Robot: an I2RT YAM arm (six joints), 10 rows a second.
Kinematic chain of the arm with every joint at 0, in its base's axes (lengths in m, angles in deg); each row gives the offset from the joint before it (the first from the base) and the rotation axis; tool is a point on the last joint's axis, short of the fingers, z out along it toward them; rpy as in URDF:
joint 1: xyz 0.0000 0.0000 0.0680 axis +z
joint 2: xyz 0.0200 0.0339 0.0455 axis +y
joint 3: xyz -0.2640 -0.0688 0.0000 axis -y
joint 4: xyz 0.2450 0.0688 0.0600 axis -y
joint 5: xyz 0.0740 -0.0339 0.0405 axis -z
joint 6: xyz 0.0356 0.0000 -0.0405 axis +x
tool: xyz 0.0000 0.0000 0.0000 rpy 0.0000 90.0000 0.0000
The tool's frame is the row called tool.
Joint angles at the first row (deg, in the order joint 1, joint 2, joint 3, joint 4, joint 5, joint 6):
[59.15, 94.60, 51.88, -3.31, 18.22, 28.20]
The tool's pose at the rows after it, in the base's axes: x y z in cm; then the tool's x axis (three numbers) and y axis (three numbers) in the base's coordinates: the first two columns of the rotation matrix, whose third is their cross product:
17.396 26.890 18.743 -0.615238 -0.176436 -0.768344 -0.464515 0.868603 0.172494
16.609 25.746 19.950 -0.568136 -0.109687 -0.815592 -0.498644 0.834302 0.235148
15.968 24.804 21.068 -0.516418 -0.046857 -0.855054 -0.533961 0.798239 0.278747
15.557 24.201 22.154 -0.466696 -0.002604 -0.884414 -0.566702 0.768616 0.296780
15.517 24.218 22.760 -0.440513 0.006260 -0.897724 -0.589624 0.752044 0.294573
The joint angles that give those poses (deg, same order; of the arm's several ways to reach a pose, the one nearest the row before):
[59.06, 89.16, 46.95, 1.82, 17.96, 27.35]
[59.06, 84.02, 42.64, 7.92, 16.48, 26.70]
[59.06, 79.75, 39.25, 13.53, 15.40, 25.75]
[59.06, 76.69, 37.45, 17.37, 14.69, 24.36]
[59.07, 76.01, 37.54, 18.73, 14.00, 23.13]

